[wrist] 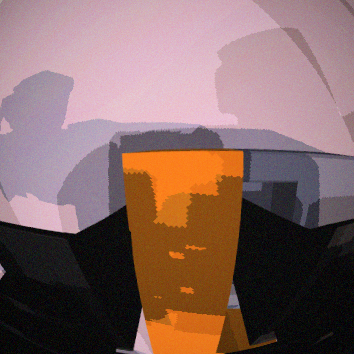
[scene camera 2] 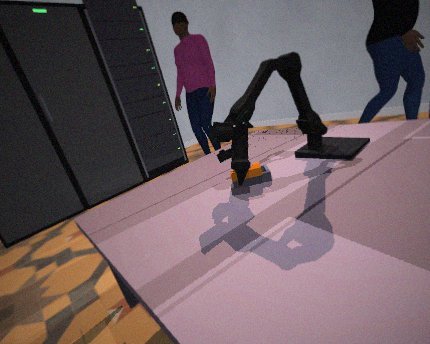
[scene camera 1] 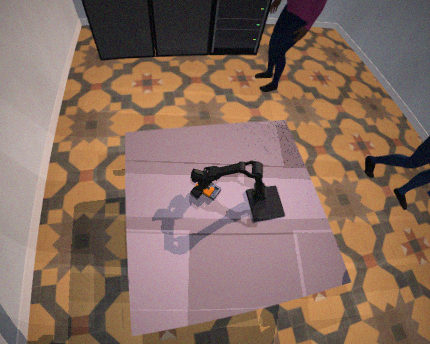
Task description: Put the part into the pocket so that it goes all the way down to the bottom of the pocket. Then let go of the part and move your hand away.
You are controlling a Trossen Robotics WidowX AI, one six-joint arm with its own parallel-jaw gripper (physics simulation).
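Places are measured from the arm's base along level axes (x ahead, y left, z up), in millimetres.
Where they show: gripper, fingertip midpoint: (wrist: 186,195) (scene camera 2: 240,184) (scene camera 1: 198,190); arm's base, origin of the base link: (scene camera 2: 314,147) (scene camera 1: 258,195).
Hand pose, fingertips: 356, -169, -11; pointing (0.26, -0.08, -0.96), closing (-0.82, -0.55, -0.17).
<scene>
Each offset is from my fingertips to the top centre of the thing, as dx, dy, dz. "pt": to the spot under its first point. Level surfaces: height alone.
The orange L-shaped part @[-33, +12, +53] (scene camera 1: 209,191) (scene camera 2: 254,170) (wrist: 185,200) is between the fingers of my gripper (scene camera 1: 200,188) (scene camera 2: 241,182) (wrist: 186,195), which is shut on it. The grey block @[-64, +10, +23] (scene camera 1: 216,191) (scene camera 2: 266,177) (wrist: 285,167) with the pocket is on the table under and beside the part. In the wrist view the part lies across the left side of the block, and a dark stretch of the pocket @[pt -39, -31, +12] (wrist: 285,197) shows to its right. In scene camera 2 the part stands above the block's top. Its underside and the rest of the pocket are hidden.
The arm's black base (scene camera 1: 266,204) (scene camera 2: 332,148) stands on the pink table @[dz -13] (scene camera 1: 160,285) (scene camera 2: 300,310), to the right of the block in both scene views. The arm's shadow falls across the table. Dark cabinets (scene camera 1: 182,27) (scene camera 2: 45,110) and two people stand beyond the table.
</scene>
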